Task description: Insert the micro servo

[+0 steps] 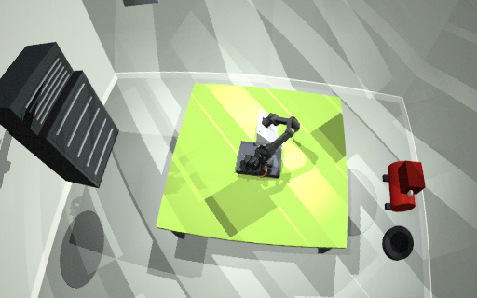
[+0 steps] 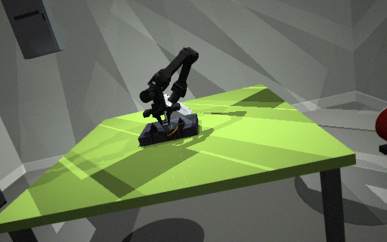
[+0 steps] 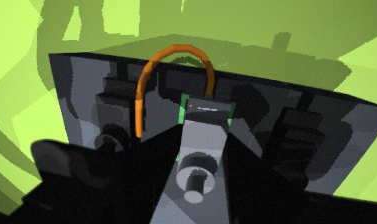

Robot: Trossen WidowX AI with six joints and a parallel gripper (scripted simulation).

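The dark robot deck is 12 cm behind my gripper tip and 5 cm below it.
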